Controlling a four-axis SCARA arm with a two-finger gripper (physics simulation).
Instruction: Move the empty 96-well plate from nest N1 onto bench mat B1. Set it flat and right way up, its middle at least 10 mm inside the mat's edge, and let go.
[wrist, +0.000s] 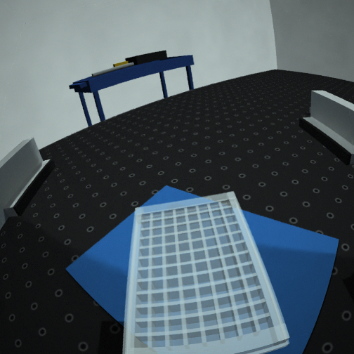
In view: my gripper (171, 123), a clear 96-well plate (194, 272) and a blue bench mat (299, 262).
